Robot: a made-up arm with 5 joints.
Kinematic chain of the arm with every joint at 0, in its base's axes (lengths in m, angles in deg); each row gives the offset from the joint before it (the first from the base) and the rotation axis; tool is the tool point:
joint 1: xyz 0 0 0.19 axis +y
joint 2: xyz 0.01 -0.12 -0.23 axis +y
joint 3: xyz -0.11 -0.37 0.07 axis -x
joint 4: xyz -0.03 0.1 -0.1 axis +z
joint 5: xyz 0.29 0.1 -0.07 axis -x
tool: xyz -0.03 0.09 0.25
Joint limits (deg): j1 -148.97..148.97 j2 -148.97..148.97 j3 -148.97..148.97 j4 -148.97..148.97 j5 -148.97..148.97
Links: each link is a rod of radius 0.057 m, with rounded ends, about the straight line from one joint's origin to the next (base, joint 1, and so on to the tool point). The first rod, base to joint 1, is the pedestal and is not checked.
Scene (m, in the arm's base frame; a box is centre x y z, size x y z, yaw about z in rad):
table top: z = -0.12
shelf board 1: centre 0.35 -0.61 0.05 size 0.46 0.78 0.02 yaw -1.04
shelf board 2: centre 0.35 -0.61 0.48 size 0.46 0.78 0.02 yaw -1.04
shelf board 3: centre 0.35 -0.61 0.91 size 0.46 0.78 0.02 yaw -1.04
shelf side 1: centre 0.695 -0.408 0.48 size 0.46 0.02 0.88 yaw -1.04
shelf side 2: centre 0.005 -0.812 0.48 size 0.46 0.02 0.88 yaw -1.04
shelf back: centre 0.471 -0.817 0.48 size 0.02 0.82 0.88 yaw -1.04
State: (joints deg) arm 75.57 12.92 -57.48 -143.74 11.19
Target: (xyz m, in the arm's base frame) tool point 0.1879 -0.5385 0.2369
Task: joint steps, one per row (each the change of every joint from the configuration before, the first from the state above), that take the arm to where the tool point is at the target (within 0.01 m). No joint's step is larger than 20 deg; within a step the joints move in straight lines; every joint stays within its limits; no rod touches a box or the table.
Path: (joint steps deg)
1: 1.00 -18.04 -7.74 9.46 3.33
2: 1.01 -18.05 -7.75 9.47 3.34
3: 1.00 -18.04 -7.74 9.46 3.33
4: 1.00 -18.04 -7.74 9.46 3.33
5: 1.00 -18.04 -7.74 9.47 3.33
6: 1.01 -18.05 -7.75 9.46 3.34
7: 1.00 -18.04 -7.74 9.46 3.33
8: -16.24 15.48 2.17 2.89 10.47
9: -16.24 15.49 2.16 2.88 10.47
10: -16.24 15.48 2.17 2.89 10.46
11: 1.03 15.48 0.46 13.45 -10.74
12: 1.03 15.48 0.45 13.45 -10.75
13: 1.02 15.48 0.46 13.45 -10.74

